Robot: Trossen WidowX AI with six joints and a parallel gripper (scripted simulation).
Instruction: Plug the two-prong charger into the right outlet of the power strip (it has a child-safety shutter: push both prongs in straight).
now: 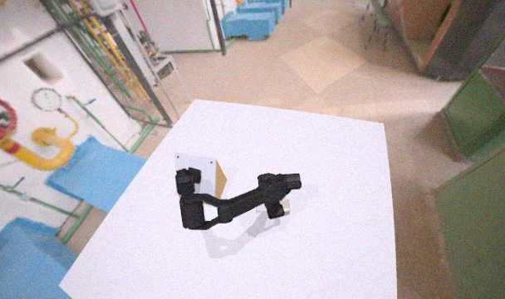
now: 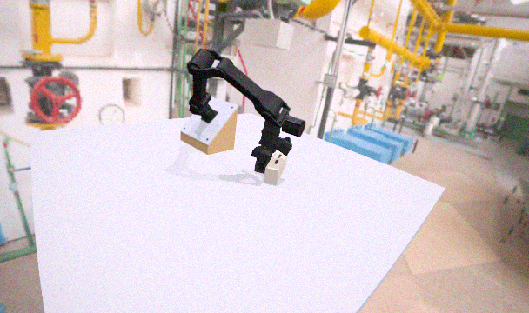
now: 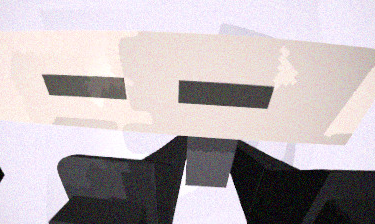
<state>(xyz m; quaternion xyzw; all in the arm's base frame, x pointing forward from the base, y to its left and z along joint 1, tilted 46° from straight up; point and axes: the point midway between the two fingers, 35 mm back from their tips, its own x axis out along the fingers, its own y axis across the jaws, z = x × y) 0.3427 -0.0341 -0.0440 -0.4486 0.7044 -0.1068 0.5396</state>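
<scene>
The charger lies 1 cm ahead of my gripper tip, 1 cm to the left of it and 1 cm above it.
</scene>
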